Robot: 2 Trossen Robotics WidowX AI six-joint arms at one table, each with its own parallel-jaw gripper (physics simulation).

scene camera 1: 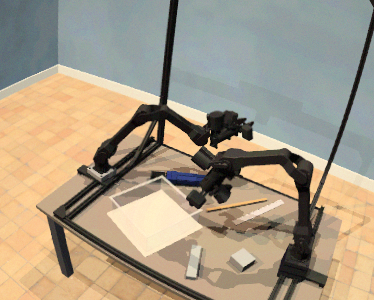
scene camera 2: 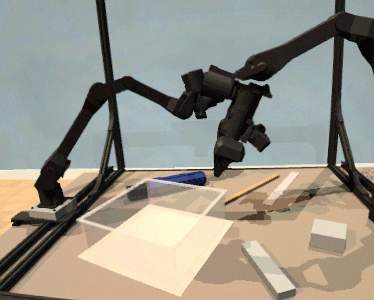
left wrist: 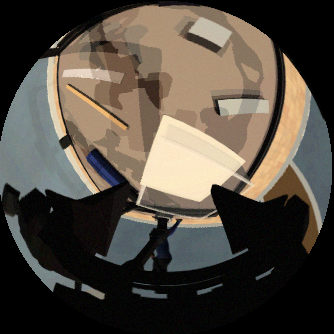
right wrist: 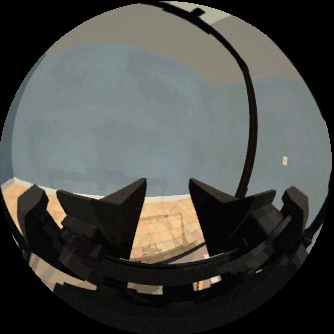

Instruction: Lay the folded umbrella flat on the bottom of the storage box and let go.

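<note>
The folded blue umbrella [scene camera 1: 184, 178] [scene camera 2: 194, 178] [left wrist: 105, 167] lies on the table behind the storage box, its dark handle toward the left in the scene views. The transparent storage box [scene camera 1: 155, 225] [scene camera 2: 155, 242] [left wrist: 187, 162] has a cream bottom; no umbrella is on it. My left gripper [scene camera 1: 209, 196] [left wrist: 171, 187] is open and empty, above the table near the umbrella's right end in scene camera 1. My right gripper [scene camera 1: 233, 135] [right wrist: 167, 181] is partly open and empty, high up and facing the wall and floor; in scene camera 2 its fingers are hidden by the left arm.
An orange stick [scene camera 1: 237, 205] [scene camera 2: 252, 188] [left wrist: 97, 107] and a pale flat strip [scene camera 1: 260, 212] [scene camera 2: 282, 188] [left wrist: 92, 75] lie right of the box. A long grey block [scene camera 1: 194, 261] [scene camera 2: 268, 270] [left wrist: 243, 106] and a squarer block [scene camera 1: 243, 260] [scene camera 2: 328, 235] [left wrist: 210, 33] lie nearer the front. The two arms are close together.
</note>
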